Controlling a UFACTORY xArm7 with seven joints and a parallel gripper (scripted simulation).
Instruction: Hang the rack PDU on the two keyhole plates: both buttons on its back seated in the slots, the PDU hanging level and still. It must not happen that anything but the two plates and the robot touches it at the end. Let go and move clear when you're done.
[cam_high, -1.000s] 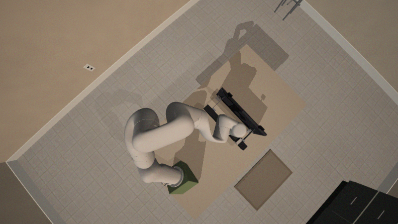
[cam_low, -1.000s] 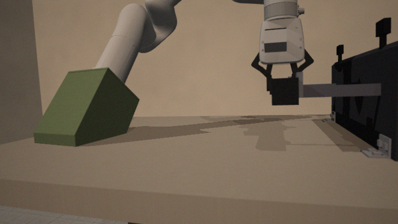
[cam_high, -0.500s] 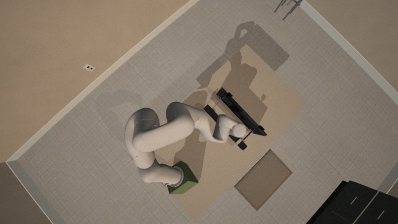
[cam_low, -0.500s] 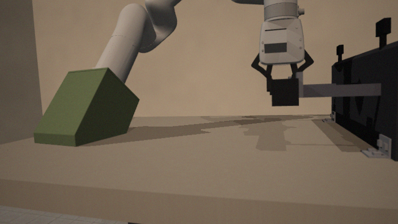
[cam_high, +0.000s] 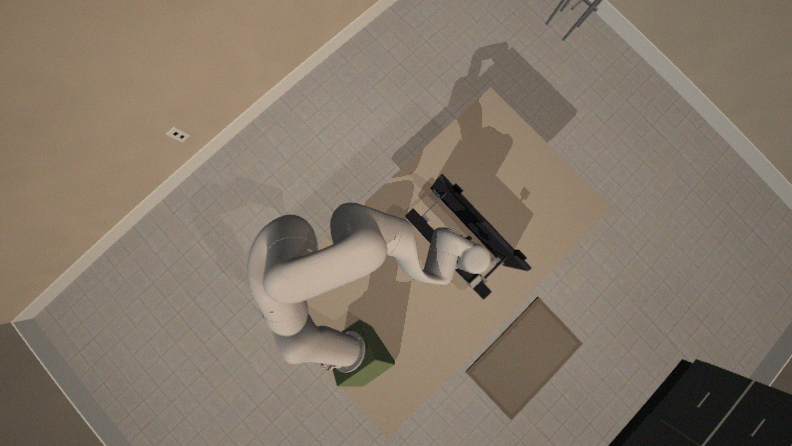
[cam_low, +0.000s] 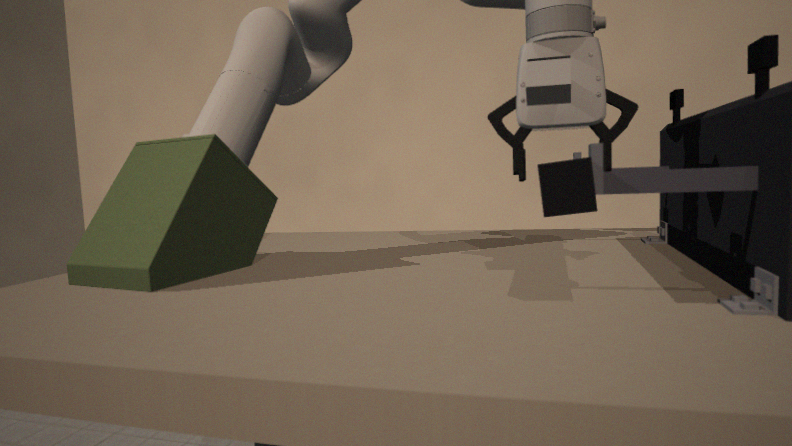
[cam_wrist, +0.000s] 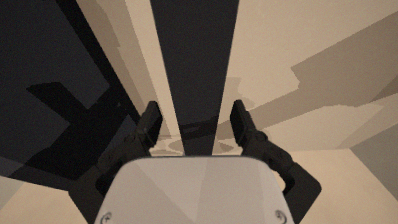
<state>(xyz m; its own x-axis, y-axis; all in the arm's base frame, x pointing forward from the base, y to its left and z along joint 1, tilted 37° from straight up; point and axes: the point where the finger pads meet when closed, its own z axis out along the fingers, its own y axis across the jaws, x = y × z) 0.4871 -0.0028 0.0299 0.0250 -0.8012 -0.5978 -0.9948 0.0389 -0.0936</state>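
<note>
Now: the rack PDU 2 cm ahead of my hand and 1 cm below it. Round my hand: black upright panel (16 cm ahead, 3 cm below).
</note>
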